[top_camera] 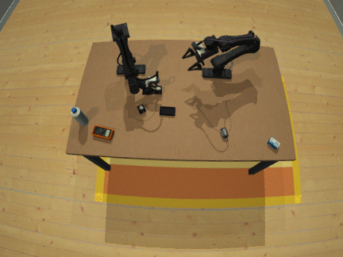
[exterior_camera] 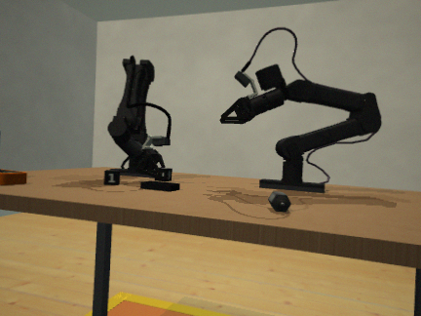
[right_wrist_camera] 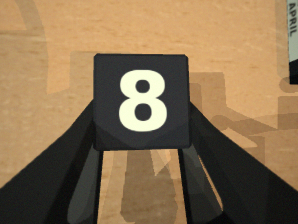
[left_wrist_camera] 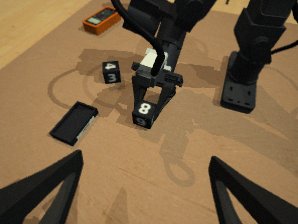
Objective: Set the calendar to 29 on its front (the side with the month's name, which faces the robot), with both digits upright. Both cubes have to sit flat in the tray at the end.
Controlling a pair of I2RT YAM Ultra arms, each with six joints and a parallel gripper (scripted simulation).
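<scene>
Right now the black calendar tray is 130 mm ahead of my right hand, 70 mm to the left of it and 20 mm below it.
</scene>
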